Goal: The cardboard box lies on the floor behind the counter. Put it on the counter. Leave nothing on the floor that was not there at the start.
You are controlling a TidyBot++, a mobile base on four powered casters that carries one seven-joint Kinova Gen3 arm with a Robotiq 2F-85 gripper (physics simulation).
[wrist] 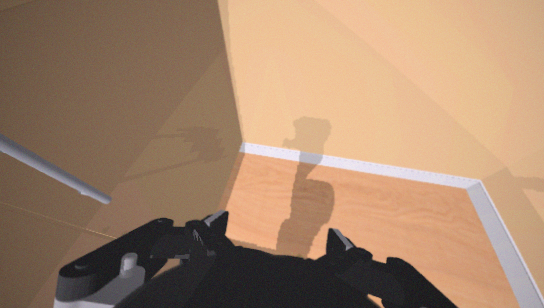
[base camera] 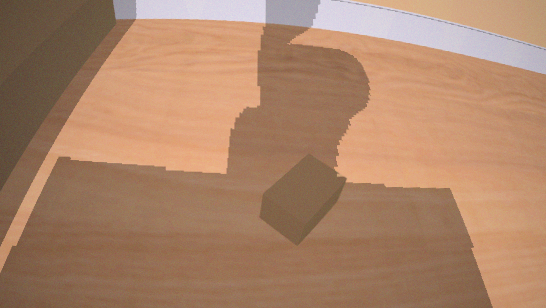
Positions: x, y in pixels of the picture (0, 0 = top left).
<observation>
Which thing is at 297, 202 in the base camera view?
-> A cardboard box.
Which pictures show my gripper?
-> The wrist view only.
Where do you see a brown counter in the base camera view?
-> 49, 49
</observation>
